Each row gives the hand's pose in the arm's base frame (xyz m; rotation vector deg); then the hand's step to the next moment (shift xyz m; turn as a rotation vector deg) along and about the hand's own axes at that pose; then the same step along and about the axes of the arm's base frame.
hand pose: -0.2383 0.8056 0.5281 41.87 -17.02 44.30
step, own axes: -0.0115 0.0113 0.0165 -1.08 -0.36 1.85
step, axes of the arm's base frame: -0.0159 -0.0120 0.0117 -0.46 -2.03 0.62
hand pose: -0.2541 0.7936 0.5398 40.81 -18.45 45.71
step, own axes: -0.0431 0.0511 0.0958 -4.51 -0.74 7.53
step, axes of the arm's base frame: -0.0671 -0.0644 0.0706 -2.48 -7.98 2.80
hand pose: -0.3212 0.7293 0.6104 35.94 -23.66 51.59
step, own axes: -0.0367 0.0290 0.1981 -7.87 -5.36 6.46
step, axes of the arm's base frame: -0.0590 -0.1388 0.1367 -0.49 -11.40 -1.45
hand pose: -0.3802 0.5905 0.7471 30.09 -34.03 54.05
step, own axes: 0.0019 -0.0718 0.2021 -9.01 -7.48 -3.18
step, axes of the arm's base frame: 0.0147 -0.1649 0.1363 3.09 -6.85 -9.52
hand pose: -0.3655 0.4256 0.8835 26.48 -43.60 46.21
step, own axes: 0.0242 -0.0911 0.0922 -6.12 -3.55 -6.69
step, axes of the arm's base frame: 0.0430 -0.1030 0.0702 2.83 -0.85 -9.28
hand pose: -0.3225 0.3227 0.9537 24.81 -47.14 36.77
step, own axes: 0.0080 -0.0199 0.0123 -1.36 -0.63 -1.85
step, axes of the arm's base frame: 0.0109 -0.0189 0.0116 0.72 0.14 -2.27
